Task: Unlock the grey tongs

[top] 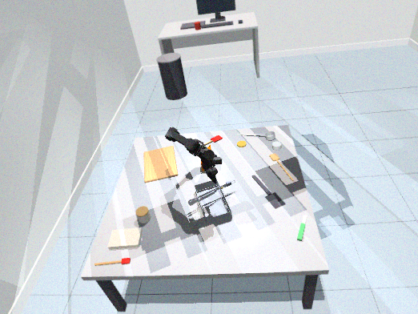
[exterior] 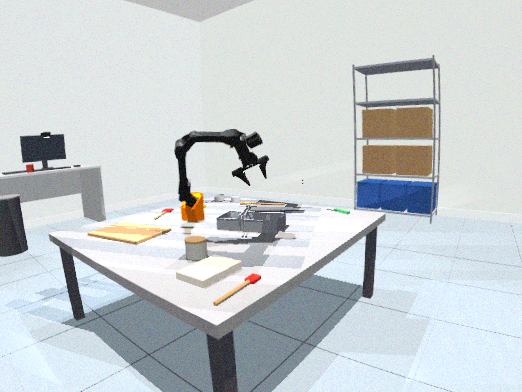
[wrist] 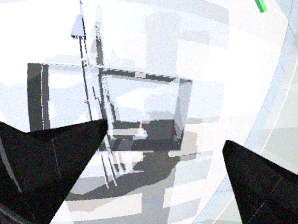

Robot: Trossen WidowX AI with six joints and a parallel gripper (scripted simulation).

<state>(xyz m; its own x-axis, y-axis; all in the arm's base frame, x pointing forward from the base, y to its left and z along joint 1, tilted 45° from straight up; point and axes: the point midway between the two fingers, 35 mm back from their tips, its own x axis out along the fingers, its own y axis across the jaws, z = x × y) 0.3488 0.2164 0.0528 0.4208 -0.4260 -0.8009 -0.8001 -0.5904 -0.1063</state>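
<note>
My gripper tip is now 190 mm above the roasting tin, 40 mm to the left of it and 20 mm past it. From my gripper tip the other things lie so: jar (450 mm to the right, 180 mm below, 110 mm ahead); then yellow lock piece (150 mm below, 90 mm behind, 20 mm to the left); then dark spatula (310 mm to the left, 210 mm below, 120 mm behind).
</note>
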